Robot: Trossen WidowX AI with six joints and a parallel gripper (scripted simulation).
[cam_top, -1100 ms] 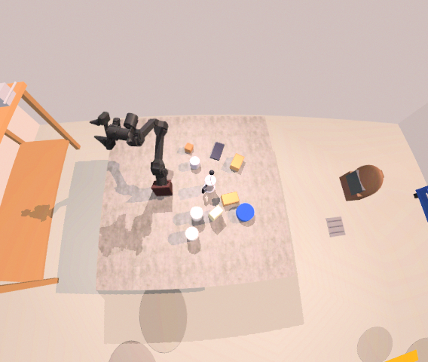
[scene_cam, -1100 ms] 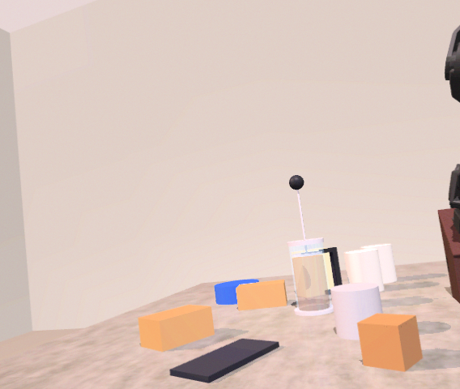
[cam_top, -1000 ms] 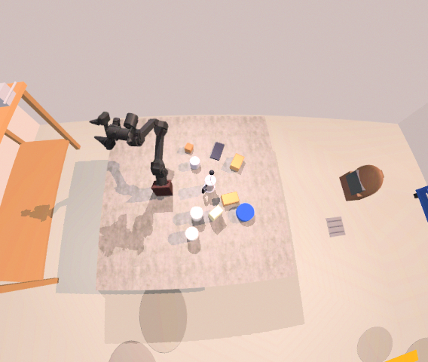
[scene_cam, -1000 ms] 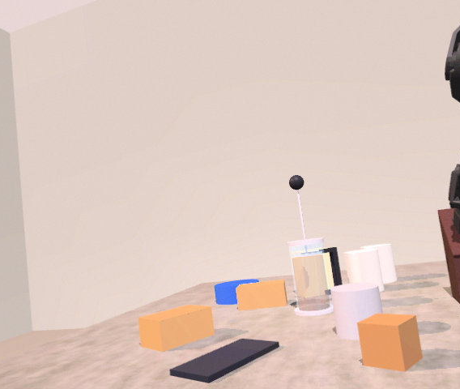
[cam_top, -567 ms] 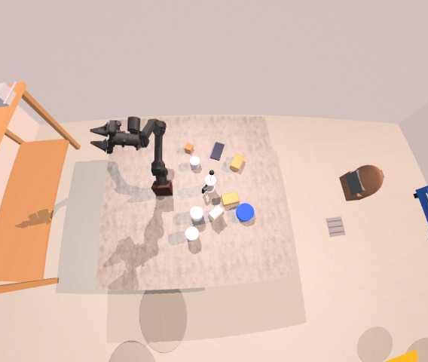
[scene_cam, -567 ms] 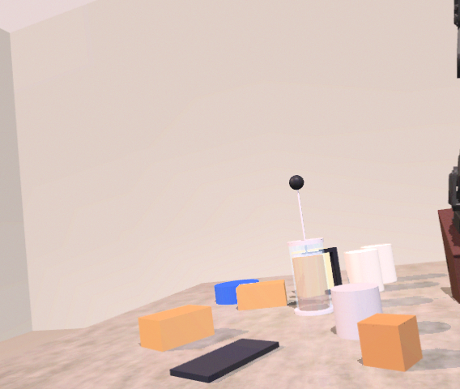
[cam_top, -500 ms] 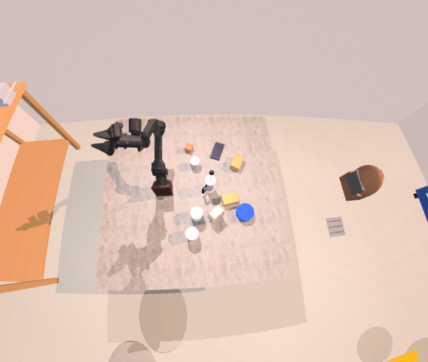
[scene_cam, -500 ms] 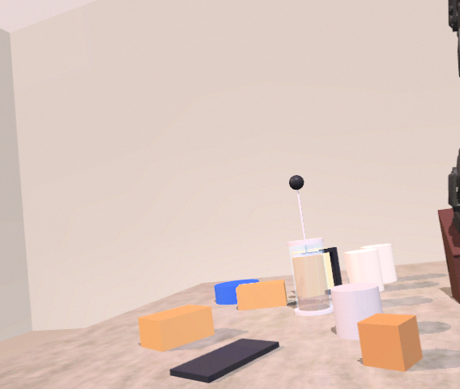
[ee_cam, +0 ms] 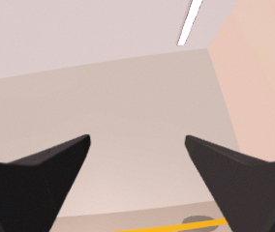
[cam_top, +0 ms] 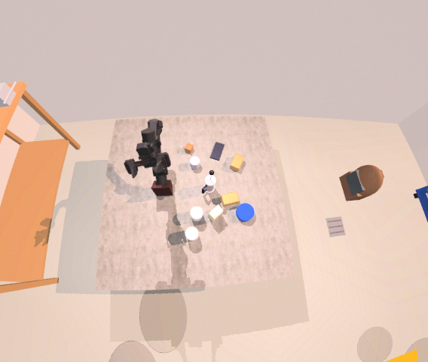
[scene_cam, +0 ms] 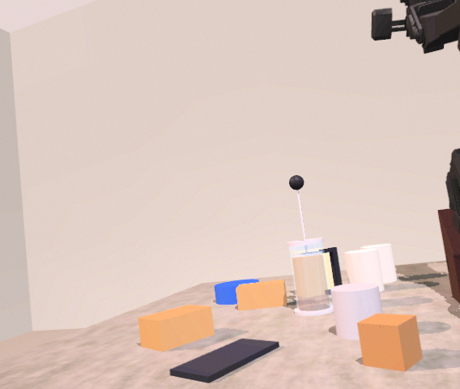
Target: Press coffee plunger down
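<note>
Right now my gripper tip is 480 mm above the coffee press, 290 mm short of it and 110 mm to the right of it. Also, from my gripper tip: grey cylinder 580 mm below, 310 mm to the left, 230 mm ahead; orange cube 590 mm below, 440 mm to the left, 210 mm ahead; cream block 560 mm below, 310 mm ahead, 90 mm to the right.
</note>
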